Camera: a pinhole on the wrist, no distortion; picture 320 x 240 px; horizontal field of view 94.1 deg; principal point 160.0 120.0 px. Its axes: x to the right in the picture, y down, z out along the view. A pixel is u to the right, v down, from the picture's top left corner.
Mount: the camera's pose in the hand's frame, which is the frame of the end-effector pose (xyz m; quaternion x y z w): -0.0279 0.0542 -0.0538 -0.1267 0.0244 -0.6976 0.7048
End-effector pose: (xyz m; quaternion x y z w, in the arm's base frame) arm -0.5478 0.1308 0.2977 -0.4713 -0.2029 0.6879 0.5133
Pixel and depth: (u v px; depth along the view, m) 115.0 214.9 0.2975
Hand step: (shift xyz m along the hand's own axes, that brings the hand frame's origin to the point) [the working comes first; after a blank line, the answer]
In the camera's frame: -0.0899 0.1896 0.2975

0.2178 0.1851 0.1807
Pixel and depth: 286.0 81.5 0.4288
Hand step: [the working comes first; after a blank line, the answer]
In the camera's frame: 0.3628 -0.1108 0.4288

-0.0364 -0.2422 0.4359
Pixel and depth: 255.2 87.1 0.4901
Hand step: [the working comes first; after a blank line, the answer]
In the camera's frame: 0.3133 -0.1083 0.4901

-0.0222 -0.1843 0.4876
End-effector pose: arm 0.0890 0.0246 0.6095 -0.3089 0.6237 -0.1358 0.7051
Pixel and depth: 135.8 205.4 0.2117
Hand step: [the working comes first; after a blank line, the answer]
In the camera's frame: -0.0344 0.1214 0.2117

0.1345 0.1182 0.1201
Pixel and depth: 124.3 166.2 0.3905
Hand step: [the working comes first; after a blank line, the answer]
In the camera's frame: -0.0936 0.1211 0.3905

0.1705 0.2026 0.2846
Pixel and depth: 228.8 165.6 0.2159
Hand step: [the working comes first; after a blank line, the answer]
In the camera's frame: 0.0997 0.0661 0.2159

0.0848 -0.0136 0.1551
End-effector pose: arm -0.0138 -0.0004 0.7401 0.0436 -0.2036 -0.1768 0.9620
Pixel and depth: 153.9 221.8 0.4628
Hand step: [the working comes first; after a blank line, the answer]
In the camera's frame: -0.0190 0.3163 0.4628

0.3784 0.1382 0.3236
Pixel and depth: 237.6 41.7 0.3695
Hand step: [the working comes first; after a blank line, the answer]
In the camera's frame: 0.1925 -0.1942 0.3695

-0.1348 -0.0818 0.3721
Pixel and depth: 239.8 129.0 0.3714
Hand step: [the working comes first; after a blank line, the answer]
In the camera's frame: 0.1990 0.0224 0.3714

0.0775 -0.0891 0.3288
